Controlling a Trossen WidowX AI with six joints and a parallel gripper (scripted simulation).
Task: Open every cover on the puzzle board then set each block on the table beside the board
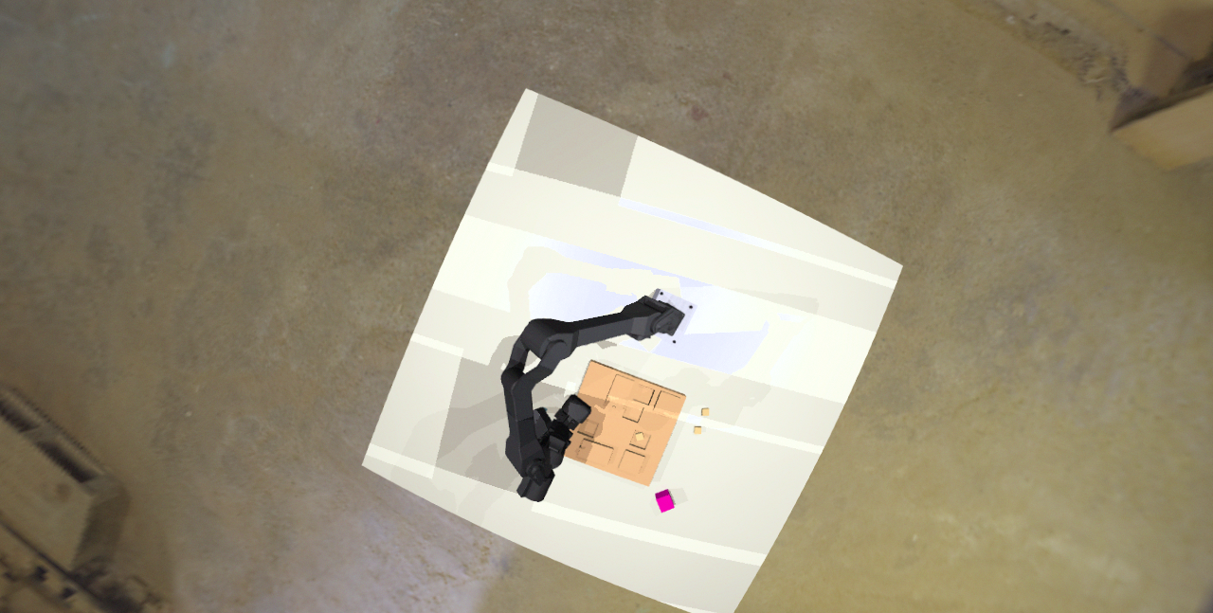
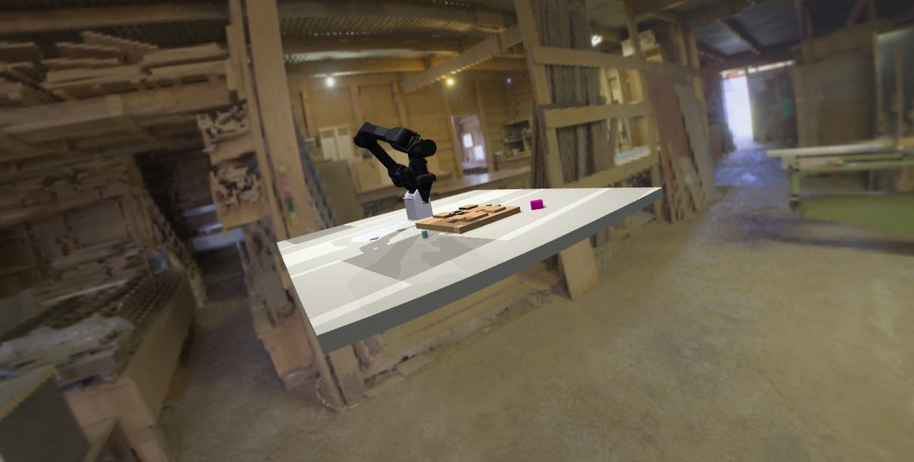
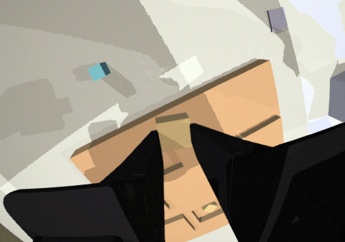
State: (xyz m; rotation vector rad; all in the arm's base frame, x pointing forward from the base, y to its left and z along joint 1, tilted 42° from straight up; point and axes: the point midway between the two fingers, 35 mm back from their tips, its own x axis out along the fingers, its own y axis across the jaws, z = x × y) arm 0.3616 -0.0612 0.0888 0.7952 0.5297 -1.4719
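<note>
My gripper tip is now 30 mm past the tan wooden puzzle board, 180 mm to the right of it and 90 mm above it. Round my gripper tip: teal block 60 mm ahead, 50 mm to the right, 100 mm below; magenta block 120 mm ahead, 400 mm to the left, 100 mm below.
</note>
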